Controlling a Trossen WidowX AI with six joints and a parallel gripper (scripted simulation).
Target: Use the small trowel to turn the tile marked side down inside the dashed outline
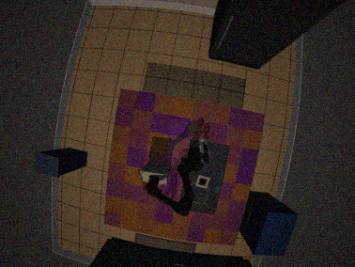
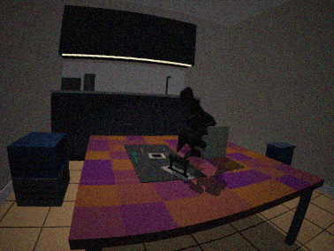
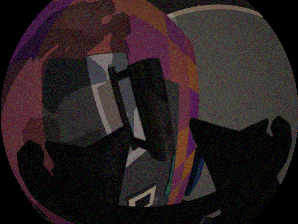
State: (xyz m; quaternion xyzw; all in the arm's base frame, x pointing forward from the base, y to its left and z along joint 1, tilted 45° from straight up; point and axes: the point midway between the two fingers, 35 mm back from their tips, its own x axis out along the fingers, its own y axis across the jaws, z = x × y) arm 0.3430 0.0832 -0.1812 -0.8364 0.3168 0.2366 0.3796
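My gripper tip is now 20 mm short of the tile, 260 mm to the left of it and 80 mm above it. From my gripper tip the other things lie so: dark grey mat (30 mm ahead, 240 mm to the right, 110 mm below); teal object (160 mm ahead, 270 mm to the right, 80 mm below).
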